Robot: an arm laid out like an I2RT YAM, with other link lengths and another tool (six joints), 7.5 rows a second.
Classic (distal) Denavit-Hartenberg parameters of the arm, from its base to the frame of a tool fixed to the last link. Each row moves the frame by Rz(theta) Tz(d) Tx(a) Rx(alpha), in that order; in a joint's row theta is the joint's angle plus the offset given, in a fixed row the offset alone. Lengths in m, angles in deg.
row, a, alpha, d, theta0
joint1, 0.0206, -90, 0.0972, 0
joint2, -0.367, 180, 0, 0
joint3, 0.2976, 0, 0, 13.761
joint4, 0.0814, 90, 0.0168, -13.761
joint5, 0, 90, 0.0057, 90
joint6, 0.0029, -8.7, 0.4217, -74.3
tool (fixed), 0, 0, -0.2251, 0
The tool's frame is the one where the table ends.
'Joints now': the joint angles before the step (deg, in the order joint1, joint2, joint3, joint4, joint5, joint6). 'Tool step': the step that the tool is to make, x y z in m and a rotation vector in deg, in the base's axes. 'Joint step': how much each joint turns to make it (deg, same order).
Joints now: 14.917, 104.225, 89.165, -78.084, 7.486, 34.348
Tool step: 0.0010, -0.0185, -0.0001, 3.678, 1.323, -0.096
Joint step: -4.588, 0.003, -0.002, -0.015, -3.628, -4.720
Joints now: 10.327, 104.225, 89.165, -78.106, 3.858, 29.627
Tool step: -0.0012, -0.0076, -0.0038, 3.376, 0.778, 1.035
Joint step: -2.838, -0.021, -0.925, 0.816, -3.236, -4.062
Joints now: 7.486, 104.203, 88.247, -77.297, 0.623, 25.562
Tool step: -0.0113, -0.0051, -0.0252, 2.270, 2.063, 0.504
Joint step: -1.821, -0.007, -5.112, 3.291, -2.317, -2.499
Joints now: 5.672, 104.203, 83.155, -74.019, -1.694, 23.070
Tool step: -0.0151, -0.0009, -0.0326, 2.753, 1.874, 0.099
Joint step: -1.427, 0.000, -6.814, 5.087, -2.732, -1.820
